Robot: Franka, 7 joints.
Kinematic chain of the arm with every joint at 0, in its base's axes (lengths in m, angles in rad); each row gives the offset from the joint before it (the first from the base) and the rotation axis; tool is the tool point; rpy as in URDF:
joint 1: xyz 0 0 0.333 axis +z
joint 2: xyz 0 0 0 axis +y
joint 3: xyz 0 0 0.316 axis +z
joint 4: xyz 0.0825 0 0 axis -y
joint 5: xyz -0.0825 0 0.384 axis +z
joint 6: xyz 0 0 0 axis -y
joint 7: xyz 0.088 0 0 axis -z
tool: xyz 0 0 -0.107 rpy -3.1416 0 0
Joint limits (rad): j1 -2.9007..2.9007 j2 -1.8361..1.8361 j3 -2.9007..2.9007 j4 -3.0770..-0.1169 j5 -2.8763..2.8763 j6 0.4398..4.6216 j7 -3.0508..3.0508
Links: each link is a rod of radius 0.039 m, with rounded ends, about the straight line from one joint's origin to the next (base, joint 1, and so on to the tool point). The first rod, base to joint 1, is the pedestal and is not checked.
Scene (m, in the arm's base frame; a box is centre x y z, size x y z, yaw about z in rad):
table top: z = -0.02
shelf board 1: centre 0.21 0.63 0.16 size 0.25 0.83 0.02 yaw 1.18
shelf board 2: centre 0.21 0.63 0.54 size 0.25 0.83 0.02 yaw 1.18
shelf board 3: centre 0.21 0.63 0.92 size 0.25 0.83 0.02 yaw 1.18
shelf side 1: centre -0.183 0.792 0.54 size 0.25 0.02 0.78 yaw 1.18
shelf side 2: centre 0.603 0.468 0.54 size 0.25 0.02 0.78 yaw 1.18
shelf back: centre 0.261 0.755 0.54 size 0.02 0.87 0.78 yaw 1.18
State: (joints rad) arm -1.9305 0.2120 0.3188 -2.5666 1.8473 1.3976 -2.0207
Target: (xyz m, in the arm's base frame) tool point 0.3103 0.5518 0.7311
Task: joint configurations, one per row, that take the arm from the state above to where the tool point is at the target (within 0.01 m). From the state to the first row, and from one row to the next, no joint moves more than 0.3 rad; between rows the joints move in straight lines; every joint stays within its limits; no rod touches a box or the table.
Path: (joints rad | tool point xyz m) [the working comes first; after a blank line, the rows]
Joints at the target: -1.1006 -0.7978 1.3098 -1.3994 2.0711 1.5207 -2.0207
Straight joint move there: clear.

1: -1.7230 -0.0404 0.5665 -2.2748 1.9033 1.4284 -2.0207 | 0.3079 -0.4156 0.4610
2: -1.5155 -0.2929 0.8143 -1.9830 1.9592 1.4591 -2.0207 | 0.4881 -0.1911 0.6575
3: -1.3081 -0.5453 1.0620 -1.6912 2.0152 1.4899 -2.0207 | 0.5067 0.1849 0.7616
4: -1.1006 -0.7978 1.3098 -1.3994 2.0711 1.5207 -2.0207 | 0.3103 0.5518 0.7311

